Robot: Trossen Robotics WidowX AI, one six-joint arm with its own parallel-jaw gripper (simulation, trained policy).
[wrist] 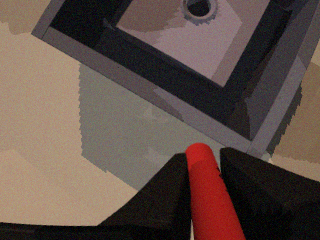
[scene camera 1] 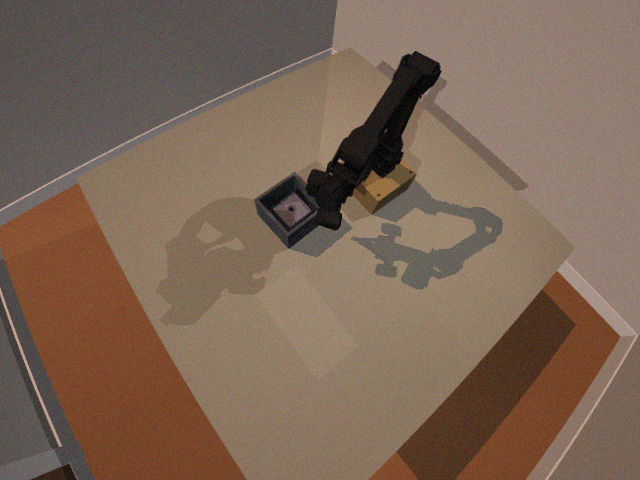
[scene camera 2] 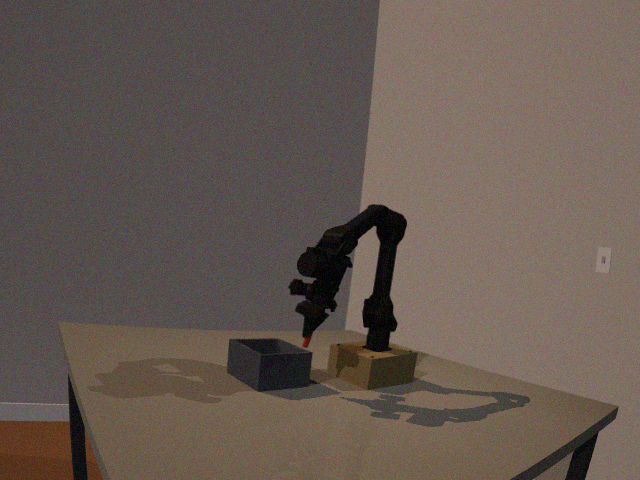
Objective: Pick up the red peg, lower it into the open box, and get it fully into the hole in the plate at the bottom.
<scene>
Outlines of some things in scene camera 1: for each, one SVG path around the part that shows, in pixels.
My gripper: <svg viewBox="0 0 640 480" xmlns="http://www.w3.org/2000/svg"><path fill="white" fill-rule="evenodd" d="M341 205L332 213L323 210L319 206L315 223L332 230L339 229L342 221ZM331 161L327 165L326 172L318 169L311 170L305 188L309 196L314 197L315 193L332 176L329 172L333 173L334 171L328 168Z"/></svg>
A dark box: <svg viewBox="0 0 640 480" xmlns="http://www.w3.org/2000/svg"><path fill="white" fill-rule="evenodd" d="M295 171L254 199L257 215L288 249L319 226L315 223L315 219L320 207L316 203L315 198L307 194L307 190L305 190L307 183ZM294 192L312 210L312 214L288 232L272 215L271 207Z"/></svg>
A pale plate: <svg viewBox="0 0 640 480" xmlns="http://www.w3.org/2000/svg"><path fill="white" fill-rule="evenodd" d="M294 192L271 207L272 215L288 232L312 214L312 210Z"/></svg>
</scene>
